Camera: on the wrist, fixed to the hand. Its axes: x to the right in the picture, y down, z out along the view.
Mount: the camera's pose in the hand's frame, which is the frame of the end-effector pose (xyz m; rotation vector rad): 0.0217 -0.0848 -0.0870 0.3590 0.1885 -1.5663
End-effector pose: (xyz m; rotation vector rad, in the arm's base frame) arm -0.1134 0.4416 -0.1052 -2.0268 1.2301 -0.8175
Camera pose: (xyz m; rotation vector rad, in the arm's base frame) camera -0.1276 0.4369 0.0173 -2.3313 -0.7160 -1.7076
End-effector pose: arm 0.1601 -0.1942 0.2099 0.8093 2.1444 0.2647
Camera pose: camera 0.0452 -0.2389 0.2158 -0.8739 2.3719 -0.8826
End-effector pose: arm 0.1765 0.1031 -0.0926 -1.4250 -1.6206 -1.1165
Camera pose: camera 0.0862 0.0292 -0.0525 0.4509 -2.5618 -1.4579
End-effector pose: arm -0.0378 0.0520 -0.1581 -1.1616 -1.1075 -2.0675
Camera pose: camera -0.1503 0.0225 -0.1993 -0.2620 1.8574 1.8456
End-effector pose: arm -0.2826 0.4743 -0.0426 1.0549 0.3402 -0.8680
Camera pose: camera -0.3204 0.5217 -0.1501 1.0918 1.2826 -2.2730
